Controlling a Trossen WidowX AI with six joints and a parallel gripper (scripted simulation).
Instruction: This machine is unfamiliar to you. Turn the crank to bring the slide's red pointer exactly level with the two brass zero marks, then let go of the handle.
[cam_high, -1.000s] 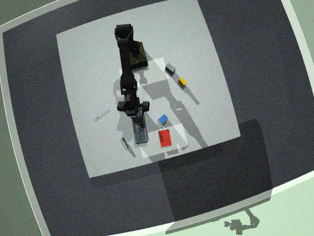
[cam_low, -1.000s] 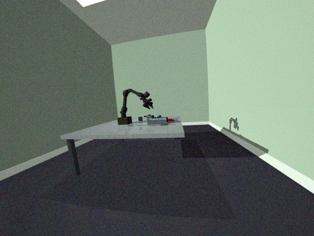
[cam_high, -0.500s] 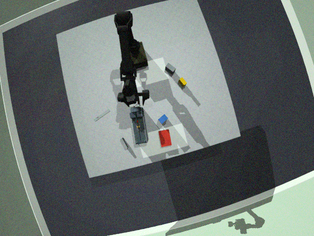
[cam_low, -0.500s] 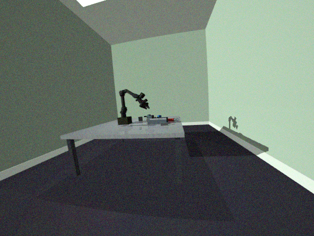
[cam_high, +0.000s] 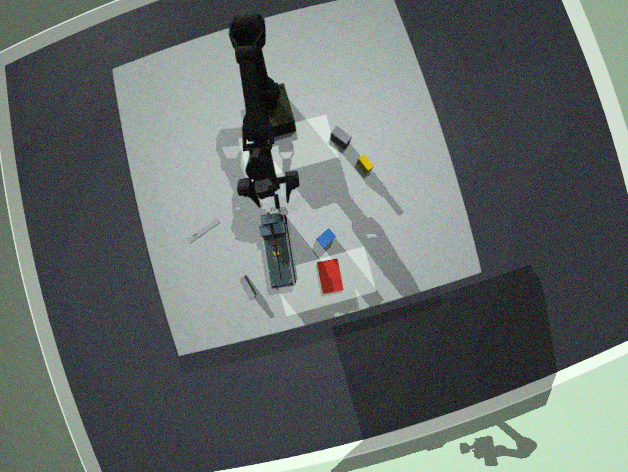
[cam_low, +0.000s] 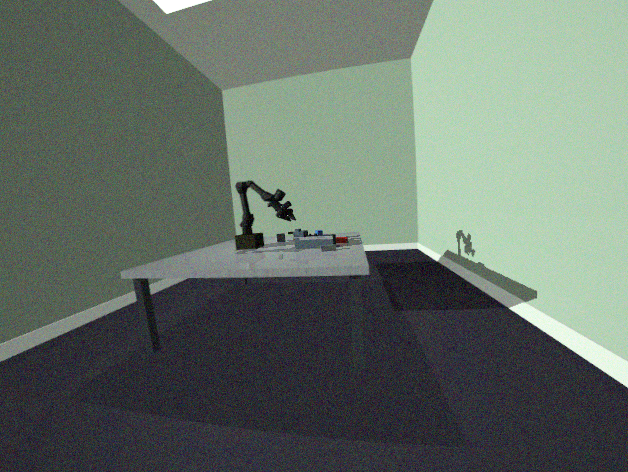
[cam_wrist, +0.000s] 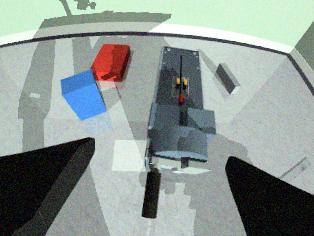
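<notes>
The crank handle is 90 mm below my gripper tip, 20 mm behind it and 10 mm to the left of it. From my gripper tip the other things lie so: red pointer 110 mm ahead, 100 mm below, 60 mm to the right; flat red block 310 mm ahead, 170 mm below, 80 mm to the left; blue block 160 mm ahead, 140 mm below, 120 mm to the left.
</notes>
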